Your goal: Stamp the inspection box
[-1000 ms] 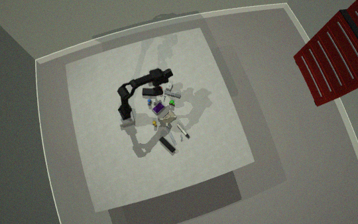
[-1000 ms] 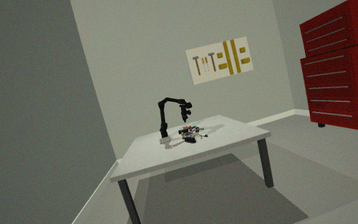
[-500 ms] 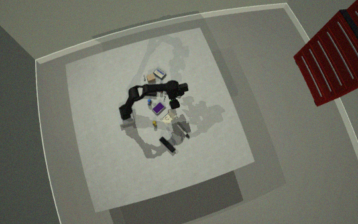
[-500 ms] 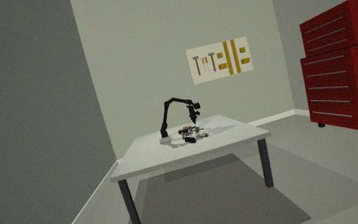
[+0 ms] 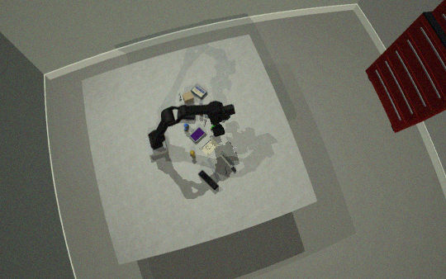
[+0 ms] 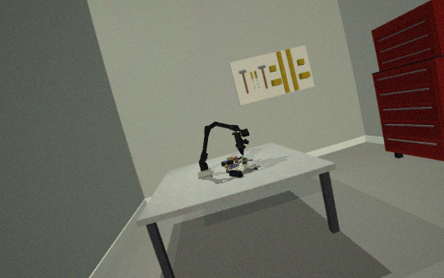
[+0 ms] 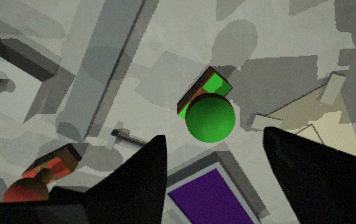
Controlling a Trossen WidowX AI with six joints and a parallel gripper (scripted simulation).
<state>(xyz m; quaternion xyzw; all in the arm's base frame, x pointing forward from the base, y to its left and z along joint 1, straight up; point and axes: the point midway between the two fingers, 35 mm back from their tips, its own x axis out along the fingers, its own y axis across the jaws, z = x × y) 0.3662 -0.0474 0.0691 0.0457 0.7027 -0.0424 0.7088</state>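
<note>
Right now my gripper tip is 6 cm above the green stamp. The rest, counted from my gripper tip: ink pad 11 cm behind, 8 cm below, 1 cm to the left; then red stamp 14 cm to the left, 6 cm below, 4 cm behind; then cream card 9 cm to the right, 8 cm below, 7 cm behind.
</note>
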